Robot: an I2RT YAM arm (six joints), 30 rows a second.
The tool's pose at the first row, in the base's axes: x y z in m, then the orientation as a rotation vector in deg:
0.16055, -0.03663, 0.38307, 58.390, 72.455, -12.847
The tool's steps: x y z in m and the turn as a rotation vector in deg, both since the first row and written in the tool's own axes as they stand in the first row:
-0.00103, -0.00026, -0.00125, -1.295, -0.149, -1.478
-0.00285, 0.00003, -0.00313, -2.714, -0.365, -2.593
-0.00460, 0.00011, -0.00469, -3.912, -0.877, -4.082
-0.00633, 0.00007, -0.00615, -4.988, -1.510, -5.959
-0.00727, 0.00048, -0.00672, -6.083, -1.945, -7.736
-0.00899, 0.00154, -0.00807, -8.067, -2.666, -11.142
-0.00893, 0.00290, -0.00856, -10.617, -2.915, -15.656
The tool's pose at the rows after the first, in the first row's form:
0.15918, -0.03625, 0.38389, 56.340, 73.100, -13.210
0.15746, -0.03539, 0.38569, 54.390, 73.476, -13.243
0.15586, -0.03486, 0.38731, 52.331, 73.767, -13.844
0.15424, -0.03446, 0.38885, 50.104, 74.130, -14.872
0.15380, -0.03417, 0.38990, 47.959, 74.600, -15.710
0.15298, -0.03322, 0.39198, 43.952, 75.553, -17.319
0.15355, -0.03207, 0.39264, 38.810, 77.352, -19.143

